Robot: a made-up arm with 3 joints. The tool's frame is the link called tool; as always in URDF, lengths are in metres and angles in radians. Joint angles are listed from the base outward. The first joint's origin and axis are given. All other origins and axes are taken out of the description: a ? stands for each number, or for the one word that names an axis. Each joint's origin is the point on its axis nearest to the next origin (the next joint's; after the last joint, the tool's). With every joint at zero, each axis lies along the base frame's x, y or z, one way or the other. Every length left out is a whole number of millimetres.
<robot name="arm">
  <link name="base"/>
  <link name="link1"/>
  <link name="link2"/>
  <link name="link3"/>
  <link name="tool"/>
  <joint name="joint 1" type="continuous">
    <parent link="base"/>
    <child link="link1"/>
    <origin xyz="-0.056 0 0.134"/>
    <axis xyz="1 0 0"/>
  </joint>
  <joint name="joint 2" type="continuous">
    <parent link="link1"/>
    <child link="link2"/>
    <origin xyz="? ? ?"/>
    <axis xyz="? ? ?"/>
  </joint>
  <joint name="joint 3" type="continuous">
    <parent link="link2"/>
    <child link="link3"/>
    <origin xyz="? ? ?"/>
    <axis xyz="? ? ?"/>
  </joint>
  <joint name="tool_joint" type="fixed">
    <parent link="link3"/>
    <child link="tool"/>
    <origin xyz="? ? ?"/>
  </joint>
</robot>
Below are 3 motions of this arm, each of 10 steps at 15 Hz.
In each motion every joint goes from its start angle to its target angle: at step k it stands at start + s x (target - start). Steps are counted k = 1, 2, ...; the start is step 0. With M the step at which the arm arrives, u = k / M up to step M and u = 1 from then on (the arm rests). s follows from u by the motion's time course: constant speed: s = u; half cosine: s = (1 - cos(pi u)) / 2; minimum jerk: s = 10 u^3 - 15 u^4 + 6 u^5.
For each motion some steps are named. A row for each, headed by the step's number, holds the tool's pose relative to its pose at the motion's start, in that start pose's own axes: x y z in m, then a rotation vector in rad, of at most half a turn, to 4 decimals.
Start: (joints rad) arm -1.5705 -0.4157 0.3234
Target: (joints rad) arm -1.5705 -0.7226 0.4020
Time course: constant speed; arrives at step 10
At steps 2, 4, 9, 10:
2: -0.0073 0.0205 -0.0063 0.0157 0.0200 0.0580
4: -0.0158 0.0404 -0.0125 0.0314 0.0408 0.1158
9: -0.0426 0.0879 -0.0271 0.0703 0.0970 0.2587
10: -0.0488 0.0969 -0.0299 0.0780 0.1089 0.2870

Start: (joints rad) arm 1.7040 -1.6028 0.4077
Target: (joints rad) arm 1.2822 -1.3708 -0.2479
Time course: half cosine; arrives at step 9
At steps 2, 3, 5, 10:
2: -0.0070 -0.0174 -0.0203 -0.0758 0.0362 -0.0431
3: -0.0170 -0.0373 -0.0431 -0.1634 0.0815 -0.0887
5: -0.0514 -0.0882 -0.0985 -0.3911 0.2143 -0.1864
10: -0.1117 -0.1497 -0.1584 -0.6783 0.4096 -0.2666

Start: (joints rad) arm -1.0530 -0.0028 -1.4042
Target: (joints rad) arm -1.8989 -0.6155 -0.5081
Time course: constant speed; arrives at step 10
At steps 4, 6, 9, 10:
4: -0.0352 0.0791 -0.0131 0.0201 -0.2130 0.1216
6: -0.0619 0.1221 -0.0383 0.0300 -0.2831 0.2350
9: -0.1111 0.1796 -0.1016 0.0446 -0.3195 0.4505
10: -0.1295 0.1947 -0.1291 0.0493 -0.3102 0.5295

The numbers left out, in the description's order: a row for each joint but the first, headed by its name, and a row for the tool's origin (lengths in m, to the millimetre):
joint 2: xyz 0 0.117 -0.206, axis 0 0 -1
joint 3: xyz 0.357 0.076 0, axis 1 0 0
tool: xyz 0 0.036 0.007

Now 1 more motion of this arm.
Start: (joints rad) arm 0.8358 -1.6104 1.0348
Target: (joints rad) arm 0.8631 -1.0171 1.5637
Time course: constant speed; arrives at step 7
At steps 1, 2, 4, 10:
1: 0.0066 -0.0146 0.0299 0.0755 -0.0763 -0.0371
2: 0.0102 -0.0296 0.0601 0.1511 -0.1555 -0.0684
4: 0.0080 -0.0602 0.1202 0.3013 -0.3213 -0.1133
10: -0.0178 -0.1057 0.2055 0.5202 -0.5855 -0.1349

